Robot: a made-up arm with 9 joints. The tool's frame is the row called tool. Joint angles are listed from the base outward. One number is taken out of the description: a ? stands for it. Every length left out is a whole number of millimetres.
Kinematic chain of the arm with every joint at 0, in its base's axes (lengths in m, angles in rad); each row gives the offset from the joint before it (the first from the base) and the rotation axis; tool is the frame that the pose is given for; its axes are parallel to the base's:
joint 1: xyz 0 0.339 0.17 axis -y
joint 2: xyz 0.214 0 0.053 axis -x
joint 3: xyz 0 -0.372 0.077 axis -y
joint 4: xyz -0.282 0 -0.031 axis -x
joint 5: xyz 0 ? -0.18 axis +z
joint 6: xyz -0.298 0.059 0 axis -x
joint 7: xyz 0 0.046 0.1 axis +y
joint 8: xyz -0.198 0 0.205 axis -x
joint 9: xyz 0 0.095 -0.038 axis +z
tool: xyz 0.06 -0.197 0
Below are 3 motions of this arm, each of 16 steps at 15 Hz.
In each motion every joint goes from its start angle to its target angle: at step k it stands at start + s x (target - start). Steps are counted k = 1, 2, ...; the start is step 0. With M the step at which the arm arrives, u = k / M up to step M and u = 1 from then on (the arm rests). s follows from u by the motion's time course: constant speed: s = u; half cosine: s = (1 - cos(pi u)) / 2; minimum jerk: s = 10 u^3 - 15 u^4 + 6 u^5.
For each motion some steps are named. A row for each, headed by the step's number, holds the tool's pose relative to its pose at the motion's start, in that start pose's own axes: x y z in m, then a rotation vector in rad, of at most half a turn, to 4 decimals.
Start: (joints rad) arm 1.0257 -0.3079 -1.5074 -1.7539 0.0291 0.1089 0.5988 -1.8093 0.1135
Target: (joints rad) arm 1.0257 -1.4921 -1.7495 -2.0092 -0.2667 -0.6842 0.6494 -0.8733 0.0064
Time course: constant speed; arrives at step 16
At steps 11, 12, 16:
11: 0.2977 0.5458 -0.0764 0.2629 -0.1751 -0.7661
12: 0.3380 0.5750 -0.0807 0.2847 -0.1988 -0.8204
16: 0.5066 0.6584 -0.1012 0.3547 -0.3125 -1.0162

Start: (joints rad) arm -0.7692 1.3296 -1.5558 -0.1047 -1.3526 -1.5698 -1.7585 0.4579 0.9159
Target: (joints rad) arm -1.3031 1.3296 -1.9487 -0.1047 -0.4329 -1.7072 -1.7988 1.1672 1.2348
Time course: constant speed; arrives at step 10
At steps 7, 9, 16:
7: 0.3491 -0.0126 0.0892 -0.0202 0.3400 0.8464
9: 0.4308 0.0318 0.1409 -0.1224 0.4325 1.0975
16: 0.4646 0.0590 0.1714 -0.1903 0.4802 1.2180

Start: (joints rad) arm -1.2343 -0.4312 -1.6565 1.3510 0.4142 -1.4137 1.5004 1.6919 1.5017
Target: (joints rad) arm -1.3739 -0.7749 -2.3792 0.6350 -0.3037 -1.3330 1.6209 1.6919 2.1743
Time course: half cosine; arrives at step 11
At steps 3, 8, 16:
3: -0.0040 0.0404 -0.0487 -0.1065 0.0570 0.1476
8: -0.0666 0.2334 -0.1522 -0.4744 0.0987 0.7630
16: -0.1003 0.3005 -0.1544 -0.5561 0.0611 0.9368

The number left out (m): -0.065
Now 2 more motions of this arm.
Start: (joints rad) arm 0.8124 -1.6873 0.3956 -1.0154 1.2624 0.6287 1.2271 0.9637 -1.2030
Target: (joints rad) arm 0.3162 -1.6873 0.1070 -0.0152 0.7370 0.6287 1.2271 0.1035 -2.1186
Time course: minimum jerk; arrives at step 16
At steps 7, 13, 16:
7: 0.0704 -0.0620 0.3236 -0.4906 0.4213 -0.1350
13: 0.2499 0.2406 0.7232 -1.5639 0.6114 -0.5483
16: 0.2634 0.2833 0.7372 -1.6662 0.5911 -0.5873

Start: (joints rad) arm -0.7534 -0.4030 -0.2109 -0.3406 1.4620 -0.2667 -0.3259 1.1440 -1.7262
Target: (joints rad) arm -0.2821 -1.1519 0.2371 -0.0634 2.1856 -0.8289 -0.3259 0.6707 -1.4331
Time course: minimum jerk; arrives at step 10
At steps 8, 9, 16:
8: 0.2512 0.5171 -0.9512 0.7376 0.4901 1.1665
9: 0.2537 0.5696 -0.9670 0.7488 0.4897 1.2379
16: 0.2540 0.5787 -0.9693 0.7504 0.4894 1.2502

